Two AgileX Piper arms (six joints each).
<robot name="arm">
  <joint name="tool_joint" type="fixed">
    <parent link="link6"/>
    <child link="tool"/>
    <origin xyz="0 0 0" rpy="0 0 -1.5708"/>
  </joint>
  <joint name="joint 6" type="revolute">
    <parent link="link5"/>
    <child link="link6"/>
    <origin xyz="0 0.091 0" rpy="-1.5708 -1.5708 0"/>
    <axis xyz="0 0 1"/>
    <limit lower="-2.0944" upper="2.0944"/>
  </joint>
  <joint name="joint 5" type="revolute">
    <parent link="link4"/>
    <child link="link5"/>
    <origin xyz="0 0 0" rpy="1.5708 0 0"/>
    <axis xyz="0 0 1"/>
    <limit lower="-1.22" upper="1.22"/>
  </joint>
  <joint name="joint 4" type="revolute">
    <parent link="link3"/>
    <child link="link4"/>
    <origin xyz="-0.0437 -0.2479 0" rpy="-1.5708 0 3.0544"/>
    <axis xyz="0 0 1"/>
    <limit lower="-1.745" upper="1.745"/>
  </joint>
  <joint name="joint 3" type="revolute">
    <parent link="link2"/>
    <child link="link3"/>
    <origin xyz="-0.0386 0.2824 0"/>
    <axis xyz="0 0 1"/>
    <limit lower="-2.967" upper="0"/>
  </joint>
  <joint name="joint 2" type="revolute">
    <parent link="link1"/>
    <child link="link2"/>
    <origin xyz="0 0 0" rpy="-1.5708 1.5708 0"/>
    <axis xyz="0 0 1"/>
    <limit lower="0" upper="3.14"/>
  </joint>
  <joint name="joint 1" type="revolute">
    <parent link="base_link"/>
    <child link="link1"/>
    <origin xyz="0 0 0.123"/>
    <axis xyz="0 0 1"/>
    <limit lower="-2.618" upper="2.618"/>
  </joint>
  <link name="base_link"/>
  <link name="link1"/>
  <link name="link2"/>
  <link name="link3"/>
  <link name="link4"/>
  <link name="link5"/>
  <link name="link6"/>
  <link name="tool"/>
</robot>
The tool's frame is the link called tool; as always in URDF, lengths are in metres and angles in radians.
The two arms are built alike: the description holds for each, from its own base.
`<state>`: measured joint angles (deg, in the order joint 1, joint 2, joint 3, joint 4, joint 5, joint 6); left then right.
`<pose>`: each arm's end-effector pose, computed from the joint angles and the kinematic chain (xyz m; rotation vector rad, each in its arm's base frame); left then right.
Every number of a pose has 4 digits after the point. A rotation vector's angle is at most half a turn.
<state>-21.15 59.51 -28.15 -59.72 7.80 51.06 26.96 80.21 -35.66 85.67 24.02 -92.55</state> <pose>0.1849 -0.0830 0.2486 0.3066 2.1035 -0.4319 0.2147 0.1506 0.2100 -0.8854 2.1287 0.6562</pose>
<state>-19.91 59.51 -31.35 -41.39 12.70 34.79 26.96 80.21 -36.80 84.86 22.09 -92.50</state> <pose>0.1881 -0.0822 0.2587 0.3495 2.1367 -0.4177 0.2201 0.1502 0.2144 -0.8804 2.1127 0.6097</pose>
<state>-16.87 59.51 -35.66 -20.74 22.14 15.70 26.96 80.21 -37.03 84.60 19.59 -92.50</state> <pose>0.1915 -0.0708 0.2681 0.3338 2.2542 -0.3406 0.2236 0.1478 0.2148 -0.8615 2.1148 0.5582</pose>
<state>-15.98 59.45 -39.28 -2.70 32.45 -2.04 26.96 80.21 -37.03 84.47 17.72 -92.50</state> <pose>0.1905 -0.0569 0.2742 0.2566 2.3966 -0.1947 0.2256 0.1457 0.2144 -0.8464 2.1189 0.5206</pose>
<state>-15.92 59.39 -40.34 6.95 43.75 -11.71 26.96 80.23 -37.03 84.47 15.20 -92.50</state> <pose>0.1815 -0.0439 0.2695 0.1759 2.5650 -0.0407 0.2284 0.1428 0.2139 -0.8225 2.1248 0.4716</pose>
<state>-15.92 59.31 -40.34 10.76 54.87 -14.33 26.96 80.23 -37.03 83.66 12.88 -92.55</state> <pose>0.1681 -0.0335 0.2627 0.1469 2.7359 0.0969 0.2307 0.1400 0.2134 -0.8167 2.1248 0.4182</pose>
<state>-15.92 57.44 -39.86 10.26 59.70 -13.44 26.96 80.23 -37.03 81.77 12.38 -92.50</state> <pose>0.1558 -0.0299 0.2631 0.1534 2.7943 0.1184 0.2309 0.1391 0.2128 -0.8469 2.1167 0.3900</pose>
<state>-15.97 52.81 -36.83 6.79 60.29 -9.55 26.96 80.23 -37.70 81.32 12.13 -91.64</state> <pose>0.1369 -0.0295 0.2594 0.2150 2.7898 0.0519 0.2331 0.1398 0.2160 -0.8348 2.1106 0.3889</pose>
